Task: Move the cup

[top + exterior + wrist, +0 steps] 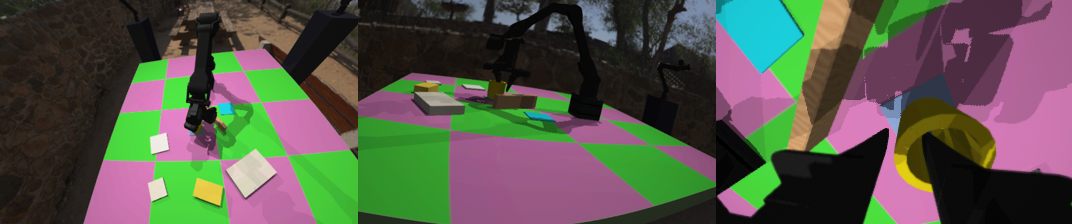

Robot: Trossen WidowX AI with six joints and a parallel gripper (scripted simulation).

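My gripper tip is 20 mm short of the yellow cup and 10 mm to the left of it. Also, from my gripper tip: light blue pad: 50 mm below, 20 mm ahead, 10 mm to the right; then teal pad: 160 mm to the left, 130 mm behind, 50 mm below; then wooden bar: 80 mm to the left, 60 mm behind, 30 mm below.
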